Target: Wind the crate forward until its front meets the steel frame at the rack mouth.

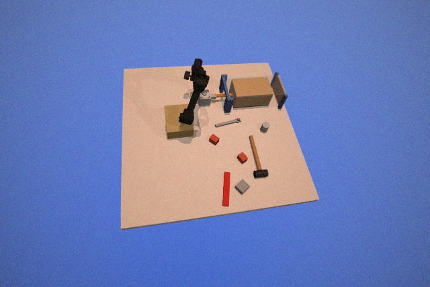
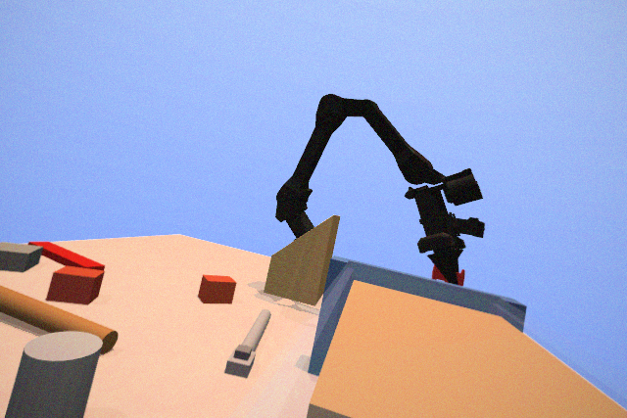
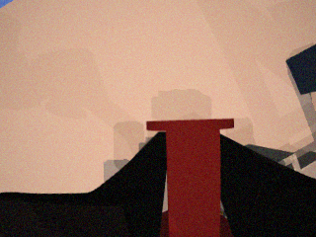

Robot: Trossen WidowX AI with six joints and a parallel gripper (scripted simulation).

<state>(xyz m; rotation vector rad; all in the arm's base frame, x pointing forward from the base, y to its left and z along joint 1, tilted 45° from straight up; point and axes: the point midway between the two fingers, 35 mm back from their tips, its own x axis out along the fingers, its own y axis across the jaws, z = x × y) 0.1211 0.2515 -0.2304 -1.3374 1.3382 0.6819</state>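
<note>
Right now the winch handle is 10 mm ahead of my gripper tip, 50 mm to the right of it and 30 mm below it. Also, from my gripper tip: grey winch: 30 mm ahead, 110 mm to the right, 100 mm below; then blue steel frame: 210 mm ahead, 100 mm to the right, 30 mm below; then red knob: 10 mm behind, 20 mm to the right.
</note>
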